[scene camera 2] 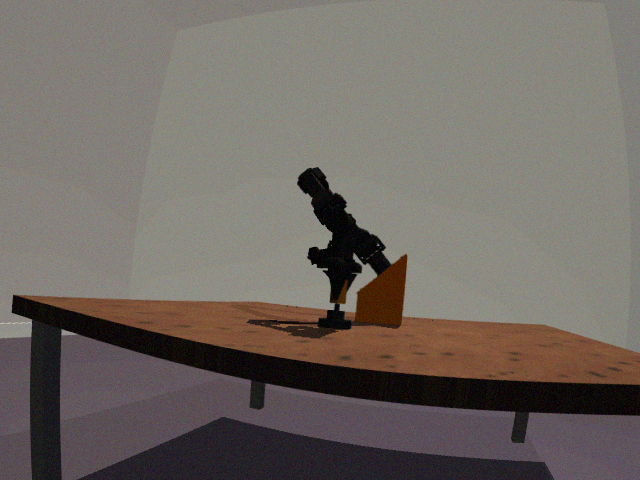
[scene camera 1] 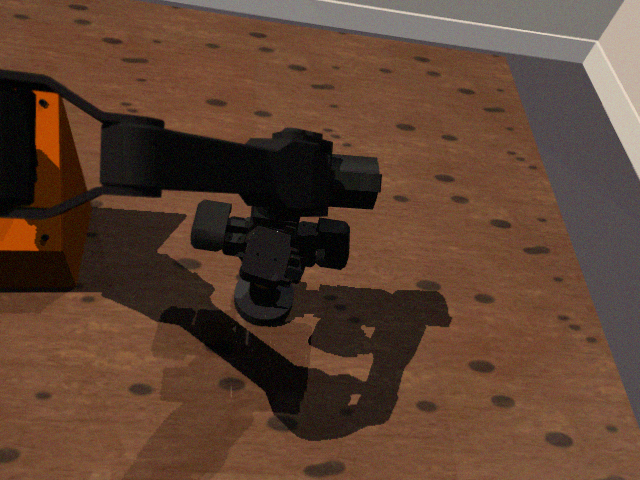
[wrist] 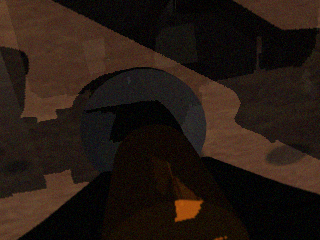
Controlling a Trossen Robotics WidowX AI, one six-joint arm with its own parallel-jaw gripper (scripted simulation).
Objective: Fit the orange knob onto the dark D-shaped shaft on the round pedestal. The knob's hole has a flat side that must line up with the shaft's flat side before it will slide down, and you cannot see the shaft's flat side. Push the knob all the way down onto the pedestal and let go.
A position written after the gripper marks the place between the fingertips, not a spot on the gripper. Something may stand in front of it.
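The gripper (scene camera 1: 266, 271) carries an orange knob. The gripper (scene camera 2: 338, 299) is visible here too. A dark pedestal (wrist: 130, 99) is seen together with the gripper (wrist: 157, 173).
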